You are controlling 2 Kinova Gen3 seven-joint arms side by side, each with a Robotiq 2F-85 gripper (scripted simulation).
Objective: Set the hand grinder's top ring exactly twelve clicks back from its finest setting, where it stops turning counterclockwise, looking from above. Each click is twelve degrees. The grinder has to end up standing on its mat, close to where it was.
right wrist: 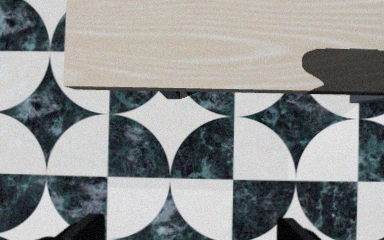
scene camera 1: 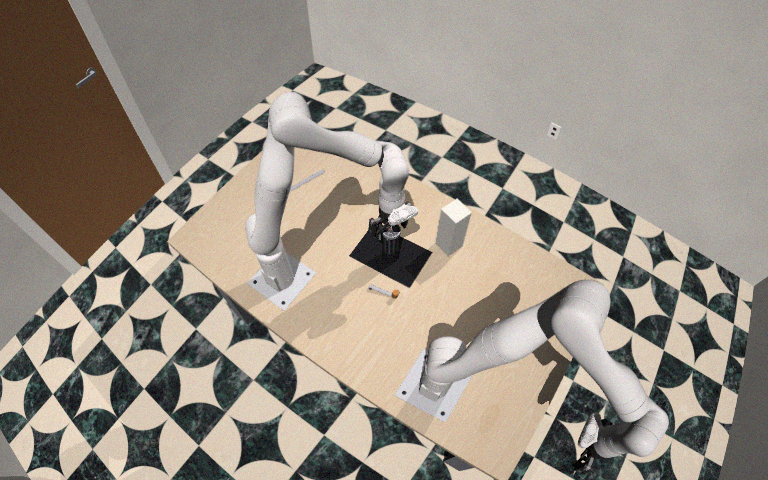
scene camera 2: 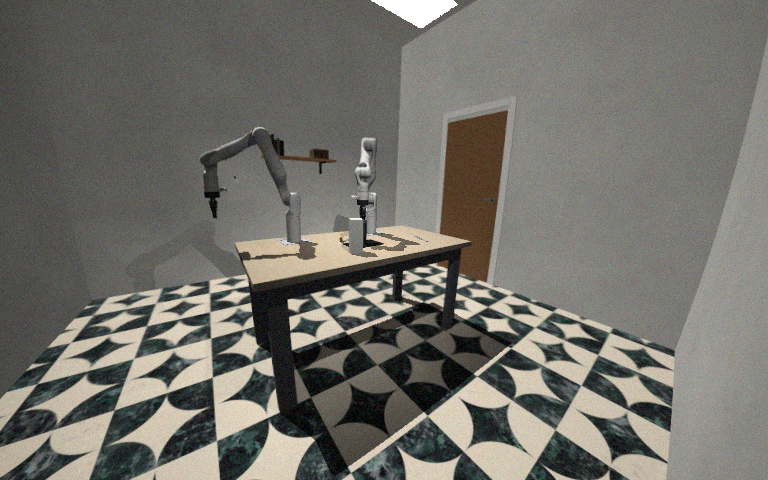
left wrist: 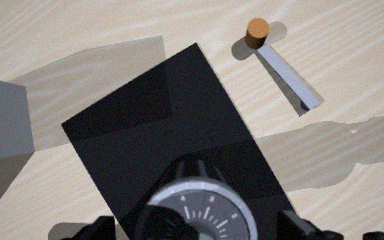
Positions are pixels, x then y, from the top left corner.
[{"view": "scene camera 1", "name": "tall pale box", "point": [454, 219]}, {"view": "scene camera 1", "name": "black mat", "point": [412, 257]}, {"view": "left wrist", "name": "black mat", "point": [126, 140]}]
